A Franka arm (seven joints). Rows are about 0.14 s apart.
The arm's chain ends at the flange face. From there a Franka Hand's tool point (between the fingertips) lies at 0.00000 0.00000 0.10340 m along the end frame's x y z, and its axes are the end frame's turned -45 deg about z.
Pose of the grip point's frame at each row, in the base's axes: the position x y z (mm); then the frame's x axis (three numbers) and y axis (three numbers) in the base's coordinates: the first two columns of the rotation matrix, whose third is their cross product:
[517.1 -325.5 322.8 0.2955 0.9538 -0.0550 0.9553 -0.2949 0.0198]
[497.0 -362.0 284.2 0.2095 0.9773 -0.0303 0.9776 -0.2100 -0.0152]
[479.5 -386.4 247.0 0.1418 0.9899 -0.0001 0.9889 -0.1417 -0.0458]
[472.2 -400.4 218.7 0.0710 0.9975 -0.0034 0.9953 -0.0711 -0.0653]
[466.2 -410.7 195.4 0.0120 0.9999 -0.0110 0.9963 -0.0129 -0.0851]
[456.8 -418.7 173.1 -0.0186 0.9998 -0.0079 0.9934 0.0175 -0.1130]
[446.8 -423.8 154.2 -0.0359 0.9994 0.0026 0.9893 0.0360 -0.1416]
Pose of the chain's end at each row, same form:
[516.8 -319.5 426.0 0.8844 0.4659 -0.0249 0.4665 -0.8830 0.0529]
[499.2 -359.3 387.5 0.8394 0.5426 -0.0322 0.5431 -0.8395 0.0107]
[484.2 -387.1 350.3 0.7995 0.5998 -0.0325 0.5990 -0.8002 -0.0323]
[479.0 -400.5 321.9 0.7540 0.6551 -0.0486 0.6536 -0.7556 -0.0438]
[475.0 -409.7 298.4 0.7130 0.6979 -0.0680 0.6960 -0.7162 -0.0524]
[468.5 -417.7 275.8 0.6893 0.7193 -0.0855 0.7156 -0.6946 -0.0743]
[461.4 -423.5 256.6 0.6742 0.7321 -0.0983 0.7249 -0.6812 -0.1020]

